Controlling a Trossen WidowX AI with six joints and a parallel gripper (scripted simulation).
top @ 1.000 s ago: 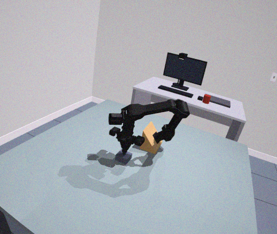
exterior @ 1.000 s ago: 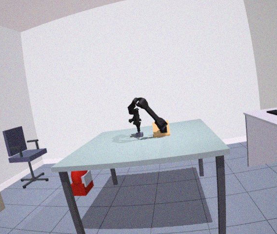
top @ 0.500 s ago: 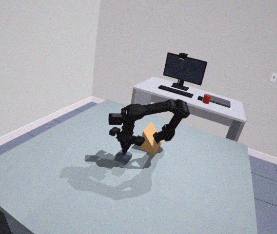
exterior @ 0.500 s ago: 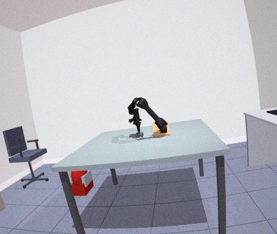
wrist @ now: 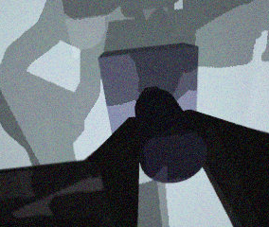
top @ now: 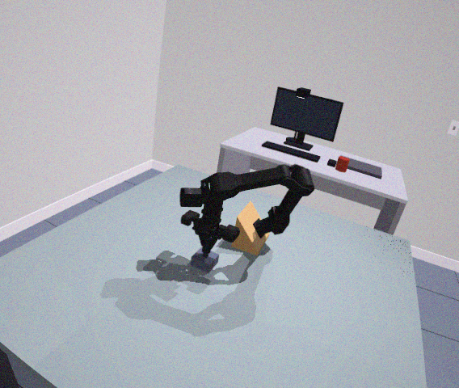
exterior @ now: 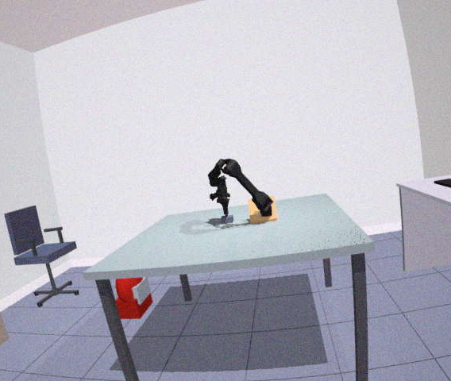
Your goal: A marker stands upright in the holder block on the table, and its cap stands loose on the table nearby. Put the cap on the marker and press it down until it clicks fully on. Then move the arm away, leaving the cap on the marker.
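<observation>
My gripper tip is 1 cm below the marker cap. Also, from my gripper tip: holder block: 5 cm below.
</observation>
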